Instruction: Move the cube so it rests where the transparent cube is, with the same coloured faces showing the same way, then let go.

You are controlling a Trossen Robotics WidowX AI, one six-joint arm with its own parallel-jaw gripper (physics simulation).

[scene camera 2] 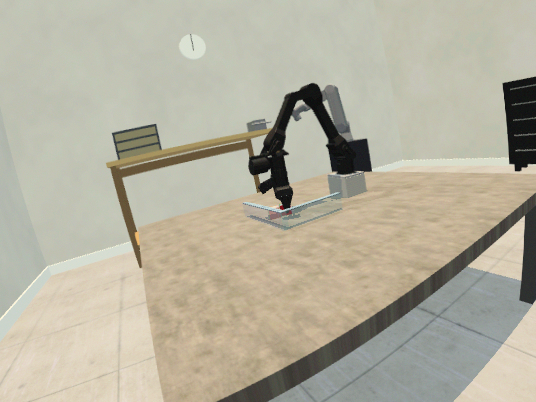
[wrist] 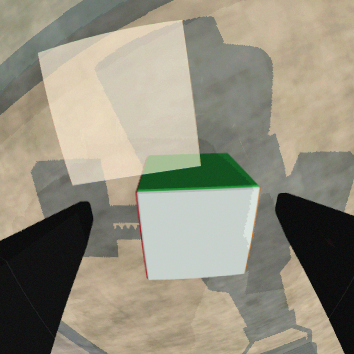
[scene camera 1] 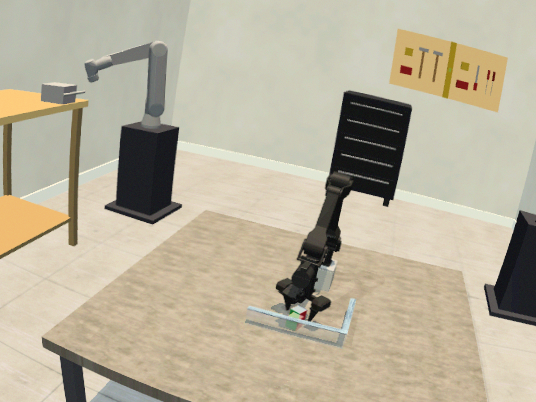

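Where they show: gripper, fingertip midpoint: [wrist: 185, 206]; arm's base, link origin: [scene camera 2: 346, 173].
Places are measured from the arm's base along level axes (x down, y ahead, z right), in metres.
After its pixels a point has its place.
The cube [scene camera 1: 300, 310] @[y 0.313, x 0.050, z -0.006 m] [scene camera 2: 283, 208] @[y 0.323, x 0.062, z -0.014 m] [wrist: 195, 235] @[y 0.311, x 0.050, z 0.001 m] sits on the table with its white face up. In the wrist view its green face is toward the top, with thin slivers of red at left and orange at right. The transparent cube [scene camera 1: 293, 322] @[y 0.420, x 0.035, z -0.010 m] [scene camera 2: 274, 215] @[y 0.414, x 0.045, z -0.135 m] [wrist: 120, 100] has a pale top and, in scene camera 1, a green side. In the wrist view it lies up and left of the cube, slightly turned relative to it, and overlaps its green face. My gripper [scene camera 1: 300, 313] @[y 0.308, x 0.076, z -0.002 m] [scene camera 2: 286, 206] @[y 0.308, x 0.076, z -0.002 m] [wrist: 185, 206] @[y 0.308, x 0.076, z -0.002 m] is open and low, its fingers on either side of the cube, apart from it.
A low clear wall [scene camera 1: 320, 325] @[y 0.404, x 0.029, z -0.091 m] [scene camera 2: 312, 202] @[y 0.291, x 0.032, z -0.172 m] runs beside the transparent cube on the side away from the arm's base and meets a shorter wall [scene camera 1: 349, 315] @[y 0.296, x 0.029, z -0.166 m] [scene camera 2: 262, 207] @[y 0.414, x 0.030, z -0.043 m] at a corner. The arm's pale base block [scene camera 1: 325, 277] @[y 0.058, x 0.034, z -0.031 m] [scene camera 2: 347, 184] @[y 0.046, x 0.036, z -0.054 m] stands behind the gripper.
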